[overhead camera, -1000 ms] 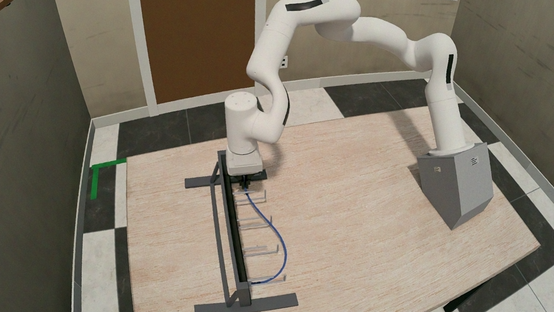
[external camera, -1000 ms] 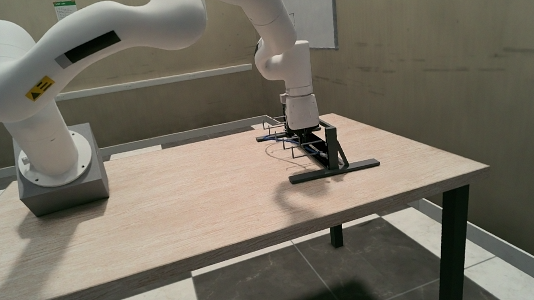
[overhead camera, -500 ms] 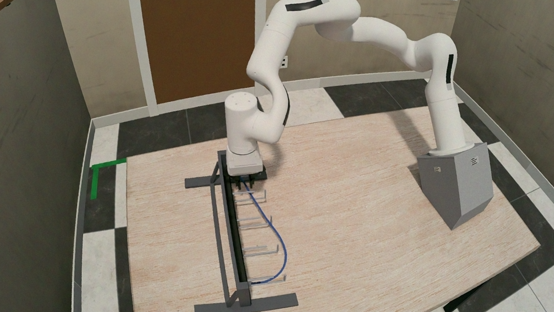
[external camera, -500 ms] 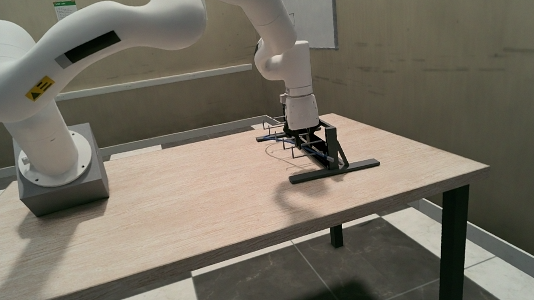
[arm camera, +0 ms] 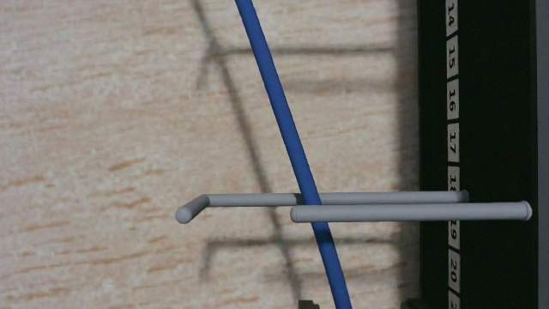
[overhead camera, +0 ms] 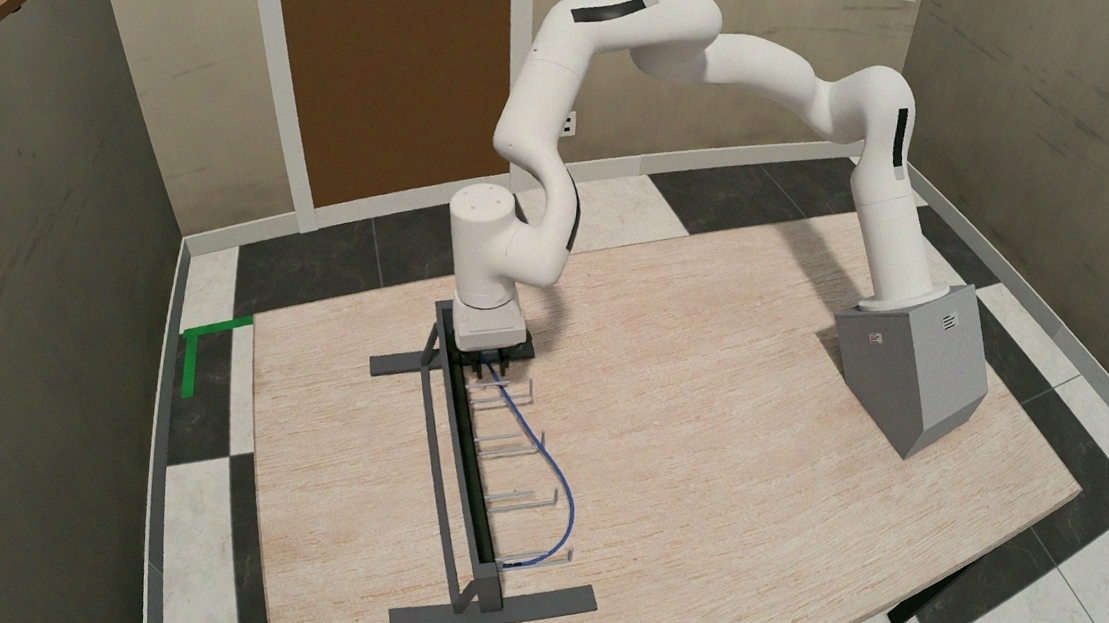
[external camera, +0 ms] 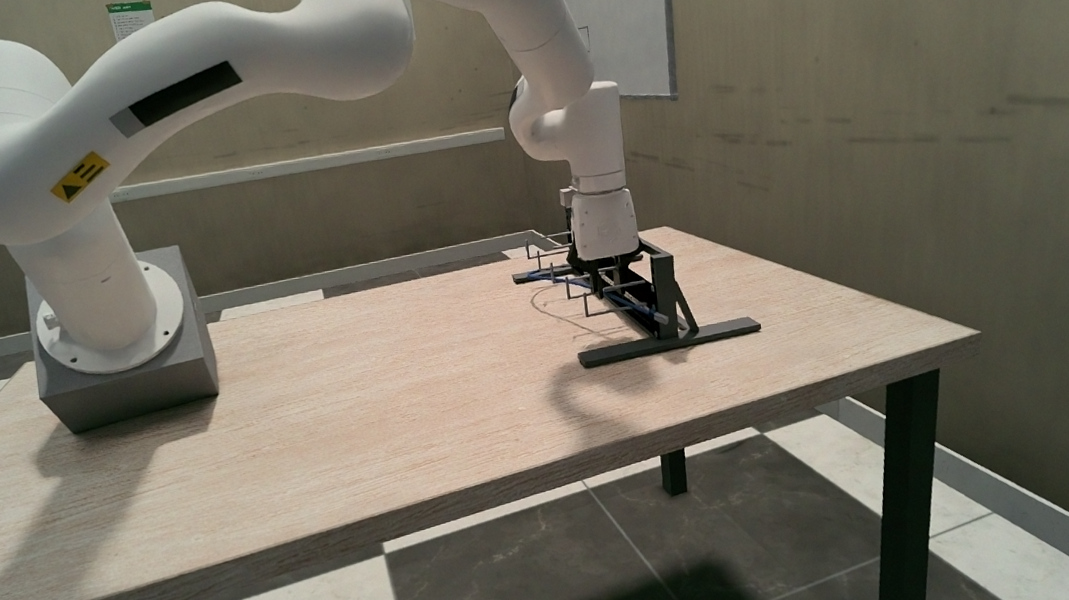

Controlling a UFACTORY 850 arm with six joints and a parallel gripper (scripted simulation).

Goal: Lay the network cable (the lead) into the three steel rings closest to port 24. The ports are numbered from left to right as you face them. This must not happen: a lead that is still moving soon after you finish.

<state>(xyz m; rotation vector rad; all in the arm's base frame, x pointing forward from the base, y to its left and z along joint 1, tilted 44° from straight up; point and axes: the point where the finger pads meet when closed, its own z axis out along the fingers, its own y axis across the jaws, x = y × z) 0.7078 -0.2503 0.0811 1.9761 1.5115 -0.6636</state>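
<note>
The plug lies 11 cm to the right of my hand, 4 cm below it and 1 cm ahead of it. The rest, counted from my hand: dark patch panel: 13 cm to the left, 10 cm ahead, 2 cm below.
</note>
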